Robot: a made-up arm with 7 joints. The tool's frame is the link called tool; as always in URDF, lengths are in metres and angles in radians. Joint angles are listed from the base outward.
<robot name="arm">
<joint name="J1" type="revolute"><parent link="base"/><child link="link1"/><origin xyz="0.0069 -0.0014 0.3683"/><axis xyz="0 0 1"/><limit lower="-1.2" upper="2.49"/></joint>
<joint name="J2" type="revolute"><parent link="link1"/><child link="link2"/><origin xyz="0.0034 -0.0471 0.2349" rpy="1.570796 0 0"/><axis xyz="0 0 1"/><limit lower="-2.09" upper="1.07"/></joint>
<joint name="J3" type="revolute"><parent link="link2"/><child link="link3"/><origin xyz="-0.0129 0.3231 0.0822" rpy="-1.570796 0 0"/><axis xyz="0 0 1"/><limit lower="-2.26" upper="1.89"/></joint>
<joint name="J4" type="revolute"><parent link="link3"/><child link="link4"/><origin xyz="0.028 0.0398 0.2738" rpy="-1.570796 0 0"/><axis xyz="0 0 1"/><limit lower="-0.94" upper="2.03"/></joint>
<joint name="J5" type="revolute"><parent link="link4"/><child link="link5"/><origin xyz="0.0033 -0.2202 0.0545" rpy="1.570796 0 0"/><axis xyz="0 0 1"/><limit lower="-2.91" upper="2.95"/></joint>
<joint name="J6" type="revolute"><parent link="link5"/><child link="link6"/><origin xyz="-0.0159 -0.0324 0.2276" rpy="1.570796 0 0"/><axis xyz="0 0 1"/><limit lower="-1.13" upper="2.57"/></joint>
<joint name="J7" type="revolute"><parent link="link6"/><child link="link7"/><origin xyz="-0.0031 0.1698 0.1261" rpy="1.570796 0 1.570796"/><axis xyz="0 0 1"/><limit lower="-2.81" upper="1.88"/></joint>
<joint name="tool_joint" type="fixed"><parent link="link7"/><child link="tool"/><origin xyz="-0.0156 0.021 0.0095" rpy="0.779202 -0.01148 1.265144"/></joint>
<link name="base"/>
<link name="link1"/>
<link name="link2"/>
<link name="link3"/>
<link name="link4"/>
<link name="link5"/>
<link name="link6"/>
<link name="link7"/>
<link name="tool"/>
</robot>
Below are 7 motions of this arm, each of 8 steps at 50 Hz.
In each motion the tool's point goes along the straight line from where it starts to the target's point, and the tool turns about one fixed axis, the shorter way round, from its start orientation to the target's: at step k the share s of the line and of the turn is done. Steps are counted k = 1, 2, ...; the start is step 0. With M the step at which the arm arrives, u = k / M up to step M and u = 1 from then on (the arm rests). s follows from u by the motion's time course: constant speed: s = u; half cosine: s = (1 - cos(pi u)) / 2; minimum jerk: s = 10 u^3 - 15 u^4 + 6 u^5.
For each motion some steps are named. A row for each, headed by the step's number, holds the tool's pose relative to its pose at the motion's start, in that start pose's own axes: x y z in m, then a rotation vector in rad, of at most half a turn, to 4 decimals.
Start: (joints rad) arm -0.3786 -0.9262 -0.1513 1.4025 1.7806 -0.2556 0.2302
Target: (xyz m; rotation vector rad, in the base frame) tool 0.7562 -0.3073 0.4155 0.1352 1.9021 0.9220
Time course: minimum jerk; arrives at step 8
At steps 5, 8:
5: 0.0059 0.0325 0.0308 -0.0508 0.0107 0.0595
8: 0.0081 0.0449 0.0425 -0.0701 0.0147 0.0821

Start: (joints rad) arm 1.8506 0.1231 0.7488 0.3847 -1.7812 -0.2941 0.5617
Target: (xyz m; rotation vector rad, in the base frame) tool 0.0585 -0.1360 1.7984 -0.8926 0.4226 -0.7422
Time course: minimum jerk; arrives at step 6
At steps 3, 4, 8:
3: -0.0015 0.0049 0.0096 -0.0148 0.0169 0.0157
4: -0.0024 0.0077 0.0151 -0.0234 0.0267 0.0248
8: -0.0030 0.0097 0.0192 -0.0296 0.0338 0.0314

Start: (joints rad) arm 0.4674 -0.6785 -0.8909 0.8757 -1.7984 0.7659 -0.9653
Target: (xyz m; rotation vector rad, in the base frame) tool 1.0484 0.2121 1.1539 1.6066 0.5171 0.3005
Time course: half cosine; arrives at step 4
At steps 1, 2, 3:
1: 0.0009 -0.0021 0.0034 0.0004 -0.0063 -0.0027
2: 0.0030 -0.0073 0.0115 0.0012 -0.0215 -0.0091
3: 0.0052 -0.0124 0.0197 0.0021 -0.0367 -0.0156

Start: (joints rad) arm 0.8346 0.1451 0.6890 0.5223 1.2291 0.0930 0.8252
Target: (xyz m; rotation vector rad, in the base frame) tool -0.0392 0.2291 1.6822 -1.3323 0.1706 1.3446
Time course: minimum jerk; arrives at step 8
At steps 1, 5, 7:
1: -0.0004 0.0004 0.0001 -0.0014 -0.0006 -0.0002
5: -0.0180 0.0202 0.0067 -0.0613 -0.0268 -0.0085
7: -0.0245 0.0274 0.0091 -0.0832 -0.0364 -0.0115

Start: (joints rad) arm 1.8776 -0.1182 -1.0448 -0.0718 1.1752 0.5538 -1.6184
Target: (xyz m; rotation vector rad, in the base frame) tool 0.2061 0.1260 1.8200 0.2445 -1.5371 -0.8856
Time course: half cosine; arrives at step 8
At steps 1, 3, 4, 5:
1: 0.0015 -0.0019 -0.0007 -0.0002 0.0008 -0.0043
3: 0.0125 -0.0155 -0.0054 -0.0013 0.0064 -0.0349
4: 0.0203 -0.0250 -0.0088 -0.0020 0.0103 -0.0566
5: 0.0280 -0.0346 -0.0122 -0.0028 0.0143 -0.0782

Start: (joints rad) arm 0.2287 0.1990 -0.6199 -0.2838 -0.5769 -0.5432 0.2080
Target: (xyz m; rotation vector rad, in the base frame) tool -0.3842 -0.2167 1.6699 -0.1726 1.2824 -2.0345
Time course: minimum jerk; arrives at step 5
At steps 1, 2, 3, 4, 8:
1: 0.0011 0.0005 0.0004 -0.0020 -0.0013 0.0014
2: 0.0058 0.0026 0.0019 -0.0107 -0.0072 0.0076
3: 0.0125 0.0056 0.0041 -0.0230 -0.0156 0.0164
4: 0.0173 0.0077 0.0057 -0.0317 -0.0215 0.0226
8: 0.0183 0.0082 0.0061 -0.0337 -0.0228 0.0240

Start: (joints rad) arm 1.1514 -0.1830 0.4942 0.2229 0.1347 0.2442 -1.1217
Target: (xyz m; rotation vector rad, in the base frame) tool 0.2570 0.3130 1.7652 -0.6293 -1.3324 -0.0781
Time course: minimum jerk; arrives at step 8
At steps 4, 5, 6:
4: -0.0027 0.0025 0.0223 0.0572 -0.0200 0.0542
5: -0.0040 0.0036 0.0323 0.0830 -0.0291 0.0785
6: -0.0049 0.0045 0.0400 0.1026 -0.0359 0.0971

